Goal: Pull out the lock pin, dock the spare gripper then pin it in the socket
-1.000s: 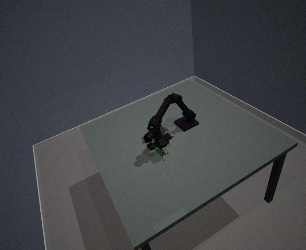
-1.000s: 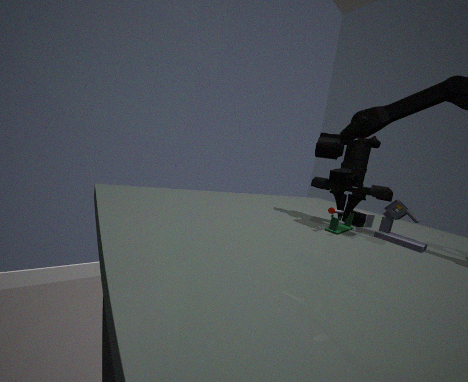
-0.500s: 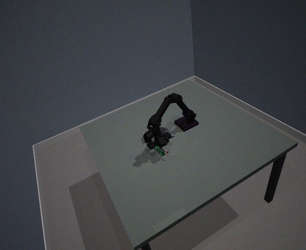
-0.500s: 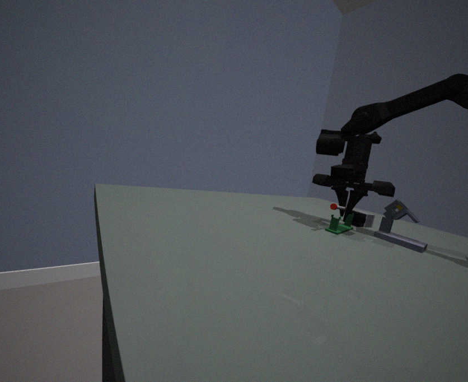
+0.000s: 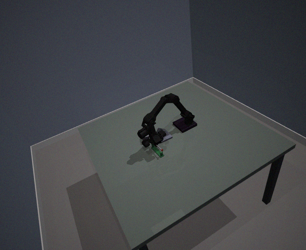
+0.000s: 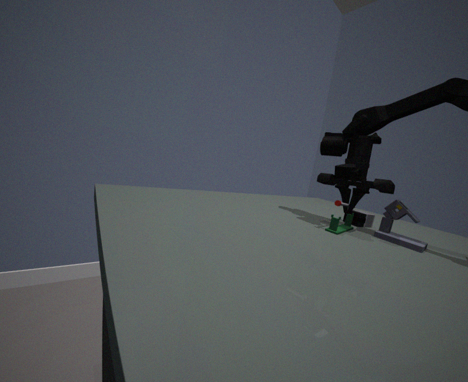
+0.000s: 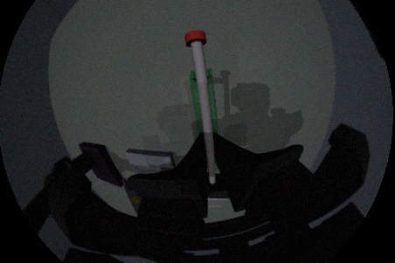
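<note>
Right now the green cradle is 30 mm below my gripper tip and 10 mm to the left of it. From my gripper tip the other things lie so: grey mount: 100 mm to the right, 100 mm behind; then spare gripper: 180 mm to the right, 30 mm below, 20 mm ahead.
</note>
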